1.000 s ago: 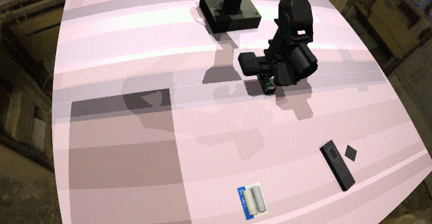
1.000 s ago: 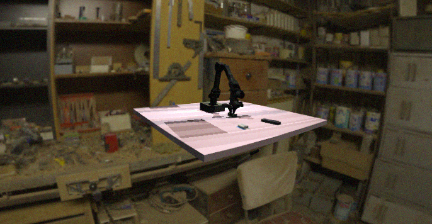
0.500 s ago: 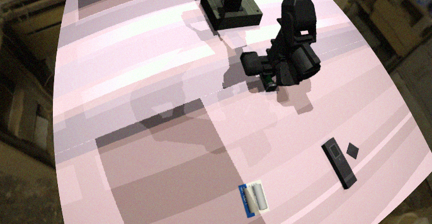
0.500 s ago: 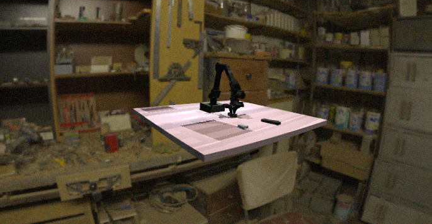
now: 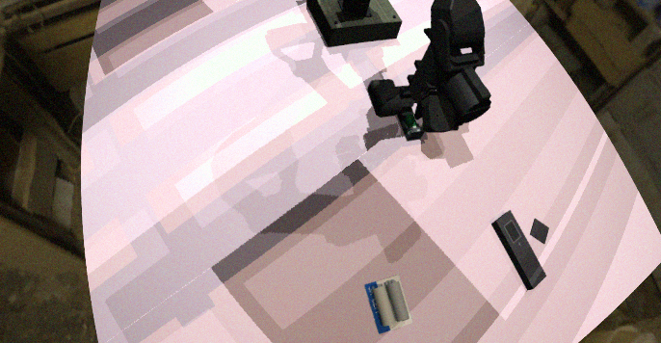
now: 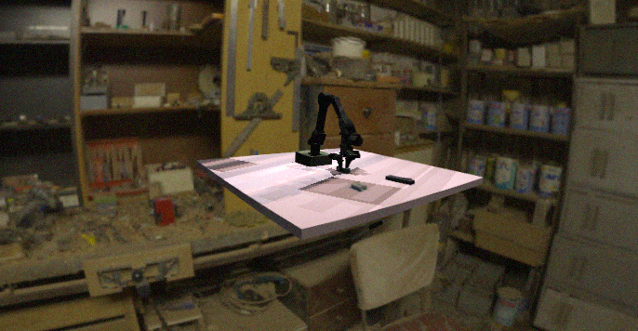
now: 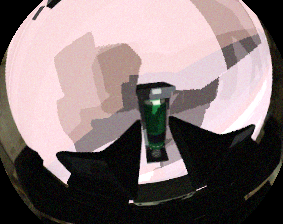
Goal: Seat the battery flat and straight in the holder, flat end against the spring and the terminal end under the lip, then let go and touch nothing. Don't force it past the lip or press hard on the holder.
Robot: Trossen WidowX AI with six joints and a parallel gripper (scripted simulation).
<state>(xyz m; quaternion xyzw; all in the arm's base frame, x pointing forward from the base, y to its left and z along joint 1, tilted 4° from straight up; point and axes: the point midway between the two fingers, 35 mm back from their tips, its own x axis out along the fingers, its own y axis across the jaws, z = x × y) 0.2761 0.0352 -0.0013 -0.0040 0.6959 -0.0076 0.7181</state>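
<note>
Now: the battery right at my gripper tip. The rest, counted from my gripper tip: black battery door: 29 cm ahead, 22 cm to the left, 1 cm below; black remote: 31 cm ahead, 15 cm to the left.
</note>
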